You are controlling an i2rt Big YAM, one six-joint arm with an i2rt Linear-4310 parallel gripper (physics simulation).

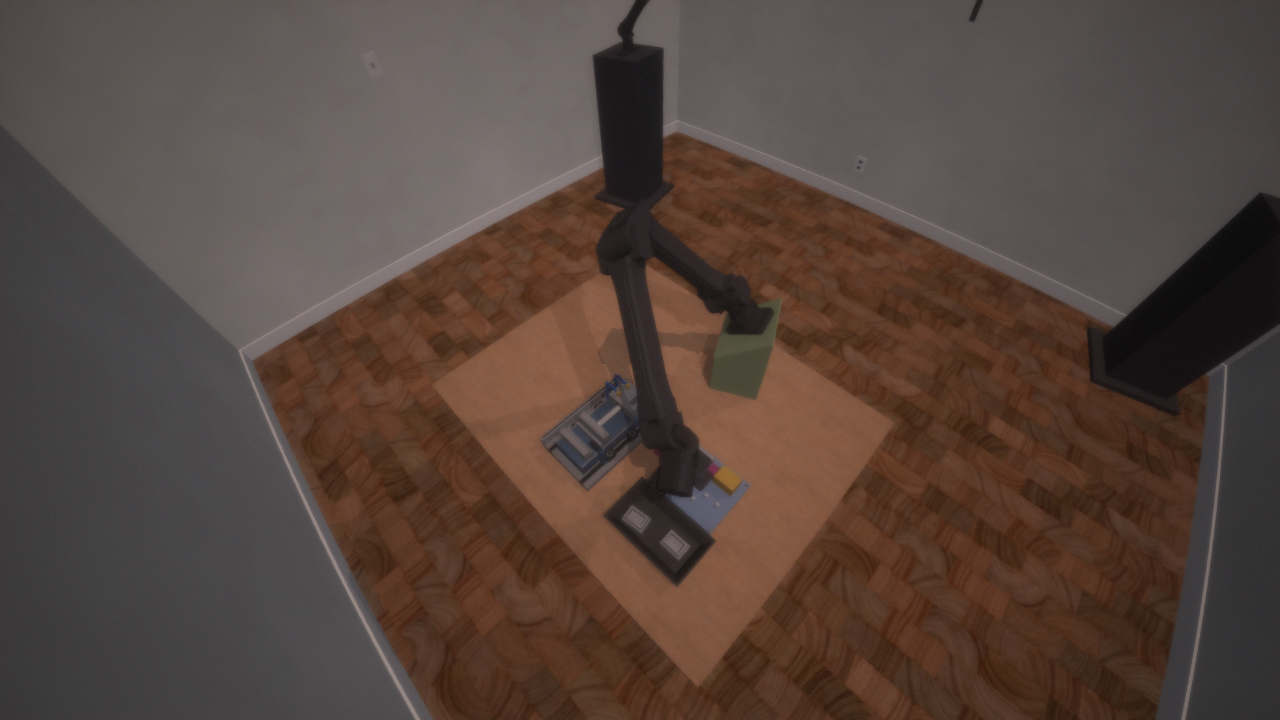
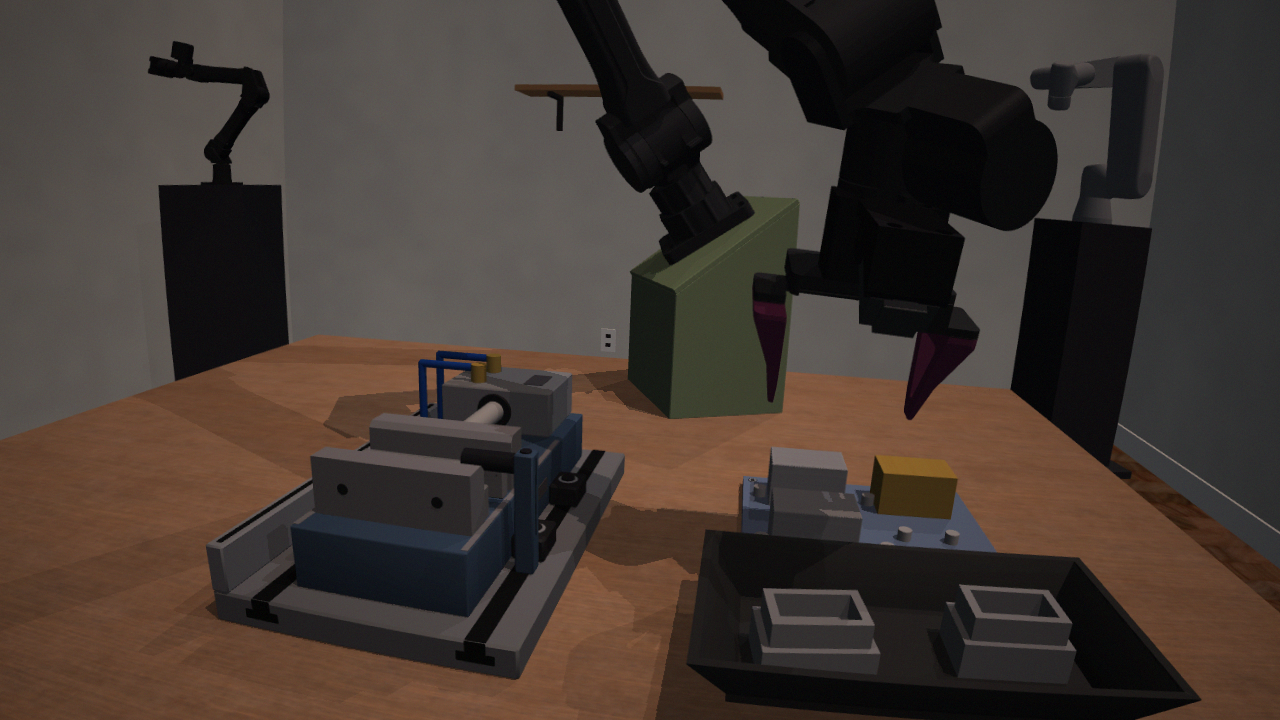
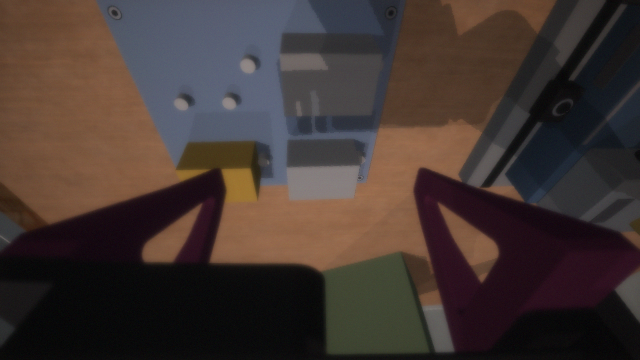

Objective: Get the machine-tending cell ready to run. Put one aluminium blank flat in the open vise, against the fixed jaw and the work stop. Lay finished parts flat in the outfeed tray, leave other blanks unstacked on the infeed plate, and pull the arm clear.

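Places are measured from the arm's base along level axes (x ahead, y left, z up), in centimetres.
Where they show: gripper, fingertip midpoint: (image 2: 839, 407) (image 3: 319, 179); arm's base, link origin: (image 1: 751, 323) (image 2: 708, 232).
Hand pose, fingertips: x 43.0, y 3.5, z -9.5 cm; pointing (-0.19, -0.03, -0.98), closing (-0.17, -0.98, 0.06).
Note:
Each offset is from my fingertips to the top centre of the thing. "*": to the spot under its first point.
The vise @[dx -2.0, dy -26.6, dz -1.1 cm] (image 1: 572, 438) (image 2: 393, 555) stands left of the infeed plate @[dx -2.2, dy +4.1, dz -10.2 cm] (image 1: 711, 519) (image 2: 973, 530) (image 3: 200, 60). Its jaws, the front jaw (image 2: 389, 488) and the rear jaw (image 2: 438, 440), stand apart; no blank shows between them. The work stop @[* dx +7.1, dy -20.8, dz -5.9 cm] (image 2: 526, 528) is a blue post with a black rod. A grey blank @[dx -7.6, dy +0.6, dz -6.7 cm] (image 2: 807, 467) (image 3: 322, 177) and another grey blank @[dx +1.1, dy -1.3, dz -6.7 cm] (image 2: 814, 514) (image 3: 330, 82) lie separately on the plate, beside a yellow block @[dx -5.9, dy +9.3, dz -6.7 cm] (image 1: 726, 480) (image 2: 913, 488) (image 3: 240, 155). My gripper (image 2: 841, 408) (image 3: 319, 179) is open and empty above the plate. Two finished parts @[* dx +16.5, dy -5.7, dz -6.4 cm] (image 2: 816, 626) @[* dx +16.8, dy +4.9, dz -7.1 cm] (image 2: 1011, 631) sit flat in the outfeed tray (image 1: 657, 555) (image 2: 939, 689).
Several small pegs @[* dx +0.4, dy +6.2, dz -9.6 cm] (image 2: 904, 534) (image 3: 248, 64) stand up from the plate. The green base block (image 1: 738, 362) (image 2: 729, 344) (image 3: 375, 305) carries the arm behind the plate. Blue hoses @[* dx -10.7, dy -31.1, dz -2.5 cm] (image 2: 423, 389) rise at the vise's rear. The tray lies along the plate's front side.

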